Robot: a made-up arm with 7 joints. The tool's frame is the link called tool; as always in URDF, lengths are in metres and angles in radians. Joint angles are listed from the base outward. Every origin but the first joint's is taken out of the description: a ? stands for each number. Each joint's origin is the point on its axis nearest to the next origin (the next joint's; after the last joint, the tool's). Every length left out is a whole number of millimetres.
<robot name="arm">
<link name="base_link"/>
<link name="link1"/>
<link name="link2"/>
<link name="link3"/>
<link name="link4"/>
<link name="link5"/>
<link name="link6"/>
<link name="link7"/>
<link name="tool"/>
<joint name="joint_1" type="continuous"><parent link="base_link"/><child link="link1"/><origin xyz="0 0 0.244" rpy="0 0 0"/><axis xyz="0 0 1"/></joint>
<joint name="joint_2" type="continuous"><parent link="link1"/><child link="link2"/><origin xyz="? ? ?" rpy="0 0 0"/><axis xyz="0 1 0"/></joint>
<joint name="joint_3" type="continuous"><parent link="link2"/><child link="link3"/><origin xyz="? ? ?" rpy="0 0 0"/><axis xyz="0 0 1"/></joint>
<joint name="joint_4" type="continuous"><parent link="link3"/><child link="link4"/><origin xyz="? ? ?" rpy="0 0 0"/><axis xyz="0 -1 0"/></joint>
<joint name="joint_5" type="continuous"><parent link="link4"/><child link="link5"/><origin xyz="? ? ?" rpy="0 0 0"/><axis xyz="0 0 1"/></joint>
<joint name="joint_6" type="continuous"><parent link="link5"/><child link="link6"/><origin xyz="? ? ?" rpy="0 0 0"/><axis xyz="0 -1 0"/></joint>
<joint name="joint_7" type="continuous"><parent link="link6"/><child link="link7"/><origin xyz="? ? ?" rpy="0 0 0"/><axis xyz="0 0 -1"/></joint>
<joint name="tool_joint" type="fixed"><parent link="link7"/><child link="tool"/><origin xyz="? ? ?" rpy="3.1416 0 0"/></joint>
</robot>
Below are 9 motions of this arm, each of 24 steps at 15 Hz.
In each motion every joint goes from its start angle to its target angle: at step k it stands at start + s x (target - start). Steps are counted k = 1, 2, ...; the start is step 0. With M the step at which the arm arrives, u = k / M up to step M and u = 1 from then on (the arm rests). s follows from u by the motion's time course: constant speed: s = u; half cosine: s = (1 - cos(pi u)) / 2; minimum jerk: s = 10 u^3 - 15 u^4 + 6 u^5.
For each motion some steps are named. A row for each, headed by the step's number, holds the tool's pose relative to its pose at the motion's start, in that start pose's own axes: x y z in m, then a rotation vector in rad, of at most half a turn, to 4 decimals.
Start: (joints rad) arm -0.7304 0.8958 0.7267 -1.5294 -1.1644 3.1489 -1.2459
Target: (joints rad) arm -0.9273 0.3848 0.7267 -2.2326 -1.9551 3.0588 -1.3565
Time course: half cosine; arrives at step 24
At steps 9, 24:
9: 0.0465 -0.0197 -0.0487 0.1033 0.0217 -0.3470
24: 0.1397 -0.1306 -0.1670 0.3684 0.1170 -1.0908

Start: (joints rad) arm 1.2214 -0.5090 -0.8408 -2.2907 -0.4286 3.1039 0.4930
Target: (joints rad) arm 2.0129 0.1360 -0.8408 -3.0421 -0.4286 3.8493 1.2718
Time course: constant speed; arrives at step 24
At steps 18, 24:
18: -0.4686 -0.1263 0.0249 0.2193 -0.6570 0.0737
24: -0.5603 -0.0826 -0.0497 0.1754 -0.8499 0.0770

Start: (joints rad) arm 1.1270 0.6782 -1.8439 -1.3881 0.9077 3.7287 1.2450
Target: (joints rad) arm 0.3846 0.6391 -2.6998 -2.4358 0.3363 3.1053 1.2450
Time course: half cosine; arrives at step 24
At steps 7, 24:
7: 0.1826 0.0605 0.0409 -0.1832 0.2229 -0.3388
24: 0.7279 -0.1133 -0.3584 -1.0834 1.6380 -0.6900

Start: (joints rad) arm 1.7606 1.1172 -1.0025 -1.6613 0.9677 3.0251 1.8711
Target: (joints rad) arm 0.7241 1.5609 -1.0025 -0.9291 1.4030 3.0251 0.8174
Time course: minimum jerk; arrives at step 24
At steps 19, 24:
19: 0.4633 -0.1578 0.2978 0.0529 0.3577 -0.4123
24: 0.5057 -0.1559 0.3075 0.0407 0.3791 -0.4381

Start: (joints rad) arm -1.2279 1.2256 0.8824 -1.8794 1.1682 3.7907 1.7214
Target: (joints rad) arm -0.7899 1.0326 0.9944 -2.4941 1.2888 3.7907 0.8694
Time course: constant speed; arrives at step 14
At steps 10, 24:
10: 0.2314 0.1874 -0.1058 -0.2860 0.2302 -1.1360
24: 0.3297 0.2011 -0.1606 -0.4112 0.2979 -1.5995

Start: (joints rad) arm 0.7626 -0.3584 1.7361 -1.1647 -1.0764 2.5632 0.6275
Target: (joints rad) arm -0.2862 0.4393 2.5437 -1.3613 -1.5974 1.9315 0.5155
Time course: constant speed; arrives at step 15
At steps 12, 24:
12: -0.2424 0.4337 0.1027 -0.5645 -0.6358 0.0745
24: -0.2580 0.5362 0.0200 -0.7668 -0.7099 0.1045

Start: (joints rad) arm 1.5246 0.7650 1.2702 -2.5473 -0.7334 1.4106 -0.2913
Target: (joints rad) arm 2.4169 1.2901 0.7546 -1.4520 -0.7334 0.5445 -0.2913
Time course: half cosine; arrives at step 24
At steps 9, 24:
9: 0.0297 0.0825 -0.0836 0.0766 -0.1402 -0.0032
24: 0.2013 0.2314 -0.1643 0.2916 -0.6745 0.1076

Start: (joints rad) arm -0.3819 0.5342 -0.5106 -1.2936 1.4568 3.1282 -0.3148
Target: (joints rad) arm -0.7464 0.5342 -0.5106 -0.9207 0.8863 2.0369 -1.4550
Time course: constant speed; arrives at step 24
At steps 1, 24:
1: 0.0125 -0.0014 0.0018 0.0184 -0.0250 -0.0688
24: 0.2631 -0.0265 -0.0247 0.3983 -0.6058 -1.6345

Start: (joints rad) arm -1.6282 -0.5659 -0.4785 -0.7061 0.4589 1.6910 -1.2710
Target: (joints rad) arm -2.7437 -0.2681 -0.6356 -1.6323 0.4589 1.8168 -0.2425
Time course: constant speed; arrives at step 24
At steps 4, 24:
4: -0.0217 0.0071 0.0846 0.0016 -0.2398 0.2588
24: -0.4447 -0.0765 0.0214 -0.8146 -1.0753 1.8358

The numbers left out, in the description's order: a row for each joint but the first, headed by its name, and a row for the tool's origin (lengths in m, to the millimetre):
joint_2: 0 0 0
joint_3: 0 0 0.408
joint_4: 0.058 0 0
joint_5: -0.106 0 0.494
joint_6: 0 0 0
joint_7: 0.064 0 0
tool: 0 0 0

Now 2 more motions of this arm.
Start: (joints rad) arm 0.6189 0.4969 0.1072 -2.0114 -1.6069 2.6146 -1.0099
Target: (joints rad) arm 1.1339 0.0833 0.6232 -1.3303 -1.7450 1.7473 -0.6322
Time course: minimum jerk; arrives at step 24
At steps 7, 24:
7: -0.0280 0.0838 -0.0907 -0.0981 -0.1794 0.0522
24: -0.0575 0.1405 -0.8295 -0.7965 -0.6477 0.8904

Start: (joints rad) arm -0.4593 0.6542 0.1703 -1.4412 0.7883 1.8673 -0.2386
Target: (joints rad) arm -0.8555 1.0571 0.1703 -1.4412 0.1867 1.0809 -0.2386
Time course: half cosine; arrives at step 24
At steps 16, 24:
16: -0.0167 0.3487 0.0220 -0.0520 -0.7057 0.3463
24: -0.0585 0.4568 0.0363 -0.0037 -0.9543 0.4697

